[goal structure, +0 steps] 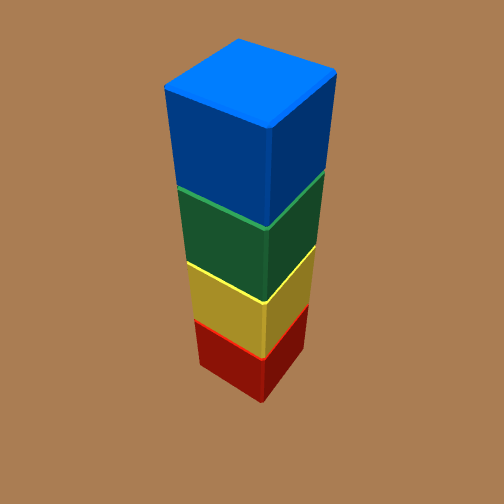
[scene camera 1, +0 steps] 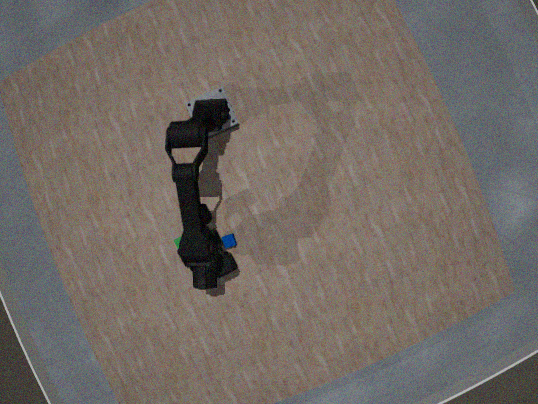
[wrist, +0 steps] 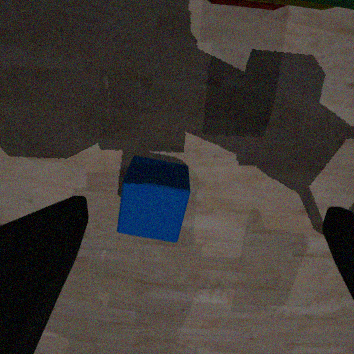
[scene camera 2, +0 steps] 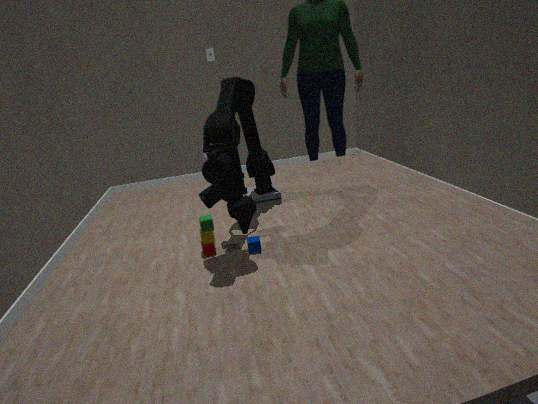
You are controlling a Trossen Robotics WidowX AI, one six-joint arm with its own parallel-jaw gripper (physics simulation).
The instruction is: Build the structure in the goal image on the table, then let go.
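Observation:
A blue cube (scene camera 1: 229,241) (scene camera 2: 254,245) (wrist: 152,210) sits flat on the wooden surface. Left of it in the scene camera 2 view stands an upright stack: a red cube (scene camera 2: 208,250) at the bottom, a yellow cube (scene camera 2: 207,237) in the middle and a green cube (scene camera 2: 206,223) on top. In the scene camera 1 view the arm covers most of the stack, and a corner of the green cube (scene camera 1: 178,242) shows. My gripper (scene camera 2: 245,231) (wrist: 208,213) is open and empty, above the surface near the blue cube. In the wrist view the blue cube appears between the fingers, closer to the left one.
The arm's grey base plate (scene camera 1: 234,118) (scene camera 2: 272,199) is behind the cubes in the scene camera 2 view. The stack stands close beside the arm's wrist. A standing person (scene camera 2: 321,45) shows by the back wall. Arm shadows fall around the cubes.

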